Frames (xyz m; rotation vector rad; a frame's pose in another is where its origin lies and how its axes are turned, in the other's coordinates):
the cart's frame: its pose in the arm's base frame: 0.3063 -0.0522 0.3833 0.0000 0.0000 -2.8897
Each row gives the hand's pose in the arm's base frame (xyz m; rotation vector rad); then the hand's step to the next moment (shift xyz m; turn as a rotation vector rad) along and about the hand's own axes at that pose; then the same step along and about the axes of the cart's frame.
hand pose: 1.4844 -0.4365 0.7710 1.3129 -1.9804 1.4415
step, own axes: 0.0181 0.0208 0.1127 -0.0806 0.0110 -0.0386
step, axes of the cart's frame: 0.0281 0.1032 -0.0449 -0.0401 -0.0643 -0.0486
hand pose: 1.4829 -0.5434 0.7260 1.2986 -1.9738 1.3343
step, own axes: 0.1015 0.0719 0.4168 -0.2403 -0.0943 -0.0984
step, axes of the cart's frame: 0.1489 0.3820 -0.1453 -0.2221 -0.1369 -0.0908
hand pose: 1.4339 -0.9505 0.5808 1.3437 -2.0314 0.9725
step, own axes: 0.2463 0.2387 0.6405 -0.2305 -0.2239 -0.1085
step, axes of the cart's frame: 0.4676 0.4822 -0.2770 -0.3274 -0.0786 -0.0408
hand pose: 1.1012 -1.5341 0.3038 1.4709 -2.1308 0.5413
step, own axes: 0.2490 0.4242 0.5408 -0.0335 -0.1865 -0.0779
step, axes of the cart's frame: 0.6344 0.2000 -0.3032 -0.1937 0.0434 0.0507
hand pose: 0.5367 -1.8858 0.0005 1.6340 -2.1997 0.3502
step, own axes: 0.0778 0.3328 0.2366 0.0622 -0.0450 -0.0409
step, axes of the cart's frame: 0.3782 -0.0281 -0.1702 -0.0198 0.0566 0.0630
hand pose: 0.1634 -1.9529 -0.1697 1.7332 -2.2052 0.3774
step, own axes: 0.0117 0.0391 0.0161 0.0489 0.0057 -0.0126
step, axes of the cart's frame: 0.0424 -0.0031 -0.0107 0.0241 0.0323 0.0309
